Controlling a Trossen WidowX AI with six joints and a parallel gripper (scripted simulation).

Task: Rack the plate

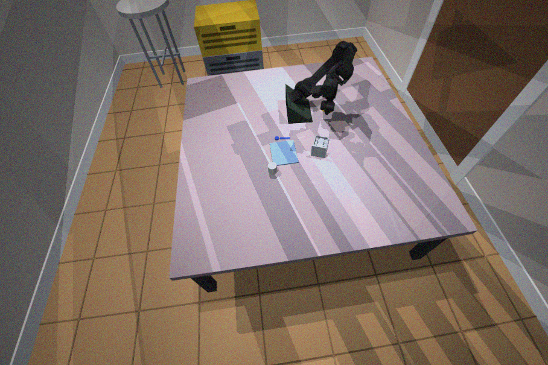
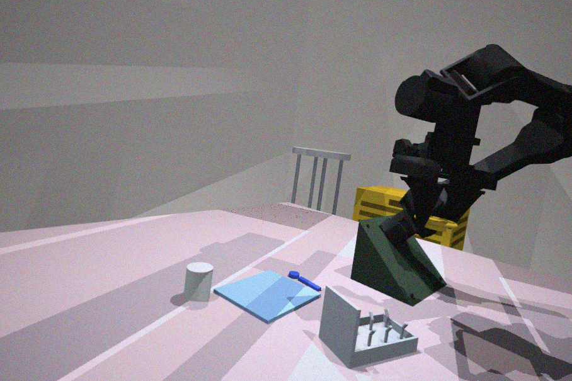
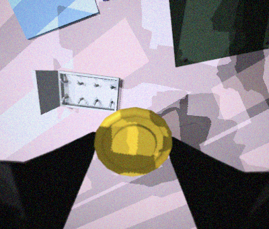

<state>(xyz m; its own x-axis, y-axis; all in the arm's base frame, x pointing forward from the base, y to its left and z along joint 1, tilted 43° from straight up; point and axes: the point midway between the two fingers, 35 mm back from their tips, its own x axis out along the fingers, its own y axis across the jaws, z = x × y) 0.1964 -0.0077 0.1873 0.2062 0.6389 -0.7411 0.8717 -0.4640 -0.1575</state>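
Right now the grey dish rack is 15 cm below my gripper tip, 8 cm ahead of it and 5 cm to the right of it. From my gripper tip the other things lie so: light blue board: 24 cm to the right, 18 cm below, 7 cm ahead; then yellow plate: 1 cm above; then blue spoon: 23 cm to the right, 17 cm below, 3 cm behind.
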